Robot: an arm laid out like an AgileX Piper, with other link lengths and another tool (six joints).
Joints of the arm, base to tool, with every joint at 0 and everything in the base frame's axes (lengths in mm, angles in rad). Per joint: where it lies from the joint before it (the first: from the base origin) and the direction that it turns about. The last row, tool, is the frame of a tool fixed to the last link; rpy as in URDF.
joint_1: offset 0 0 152.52 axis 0 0 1
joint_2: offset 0 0 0 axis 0 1 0
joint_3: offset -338.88 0 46.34 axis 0 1 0
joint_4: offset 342.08 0 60.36 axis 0.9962 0 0.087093
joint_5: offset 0 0 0 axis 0 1 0
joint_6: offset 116.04 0 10.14 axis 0.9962 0 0.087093
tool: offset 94.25 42 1.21 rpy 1.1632 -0.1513 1.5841
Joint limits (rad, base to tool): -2.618..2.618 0..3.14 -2.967..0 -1.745..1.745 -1.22..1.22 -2.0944..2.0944
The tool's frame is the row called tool.
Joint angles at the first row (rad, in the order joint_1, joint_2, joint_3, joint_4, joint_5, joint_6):
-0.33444 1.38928 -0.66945 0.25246 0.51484 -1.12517
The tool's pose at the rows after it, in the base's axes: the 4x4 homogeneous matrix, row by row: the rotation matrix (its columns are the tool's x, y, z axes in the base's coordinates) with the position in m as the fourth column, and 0 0 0 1 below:
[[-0.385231 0.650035 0.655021 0.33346], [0.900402 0.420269 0.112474 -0.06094], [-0.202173 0.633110 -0.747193 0.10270], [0 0 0 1]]
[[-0.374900 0.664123 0.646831 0.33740], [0.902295 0.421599 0.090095 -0.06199], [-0.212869 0.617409 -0.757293 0.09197], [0 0 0 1]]
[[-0.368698 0.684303 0.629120 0.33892], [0.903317 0.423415 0.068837 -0.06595], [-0.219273 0.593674 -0.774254 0.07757], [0 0 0 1]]
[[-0.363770 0.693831 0.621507 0.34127], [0.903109 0.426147 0.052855 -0.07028], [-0.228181 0.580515 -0.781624 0.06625], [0 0 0 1]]
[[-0.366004 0.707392 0.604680 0.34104], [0.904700 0.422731 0.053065 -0.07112], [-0.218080 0.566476 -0.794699 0.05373], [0 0 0 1]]
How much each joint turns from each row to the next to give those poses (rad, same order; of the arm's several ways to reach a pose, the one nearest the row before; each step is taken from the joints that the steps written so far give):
0.02722 0.02526 0.00001 -0.03821 -0.01247 0.05558
0.01751 0.03321 -0.00002 -0.05677 -0.03253 0.06882
0.00707 0.04322 0.00003 -0.05957 -0.02830 0.06105
0.00094 0.03536 -0.00002 -0.03989 -0.03056 0.03736
0.00002 0.03787 -0.00001 -0.00917 -0.01670 0.00942

